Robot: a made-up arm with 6 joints.
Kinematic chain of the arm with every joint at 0, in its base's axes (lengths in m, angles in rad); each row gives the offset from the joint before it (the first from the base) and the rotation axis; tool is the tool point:
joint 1: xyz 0 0 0.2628 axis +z
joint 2: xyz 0 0 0 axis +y
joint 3: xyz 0 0 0.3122 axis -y
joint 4: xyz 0 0 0 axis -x
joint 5: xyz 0.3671 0 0 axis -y
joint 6: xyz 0 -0.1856 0 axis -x
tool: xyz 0 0 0
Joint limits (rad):
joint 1: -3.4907..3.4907
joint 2: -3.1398..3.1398
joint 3: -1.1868..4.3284
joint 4: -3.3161..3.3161
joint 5: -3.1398..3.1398
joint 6: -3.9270..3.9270
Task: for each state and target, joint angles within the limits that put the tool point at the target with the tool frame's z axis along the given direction. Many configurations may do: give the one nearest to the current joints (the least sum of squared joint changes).
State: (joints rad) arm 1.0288 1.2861 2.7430 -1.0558 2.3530 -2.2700
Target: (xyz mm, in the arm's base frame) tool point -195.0 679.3 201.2 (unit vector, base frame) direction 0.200 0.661 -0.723
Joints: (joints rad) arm 1.9264 1.8729 2.4004 -1.2773 2.4663 -1.7498
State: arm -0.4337 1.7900 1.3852 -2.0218 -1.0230 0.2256
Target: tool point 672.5 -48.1 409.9 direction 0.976 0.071 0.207
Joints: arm -0.2024 1.0254 1.4071 -2.0651 -1.7360 -0.2690
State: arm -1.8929 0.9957 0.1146 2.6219 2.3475 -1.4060
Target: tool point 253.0 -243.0 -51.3 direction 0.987 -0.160 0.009
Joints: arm -1.2854 1.3824 -0.3661 2.7918 2.3744 -1.4479
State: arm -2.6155 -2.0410 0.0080 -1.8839 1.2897 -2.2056
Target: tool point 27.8 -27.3 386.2 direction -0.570 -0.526 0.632
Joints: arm -2.7060 -2.4699 -0.8953 -1.7686 1.4348 -2.2585
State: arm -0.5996 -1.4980 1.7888 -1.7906 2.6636 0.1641
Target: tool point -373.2 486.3 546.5 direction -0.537 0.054 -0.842
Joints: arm -0.6451 -1.4716 1.1673 -2.6562 3.1398 0.7689
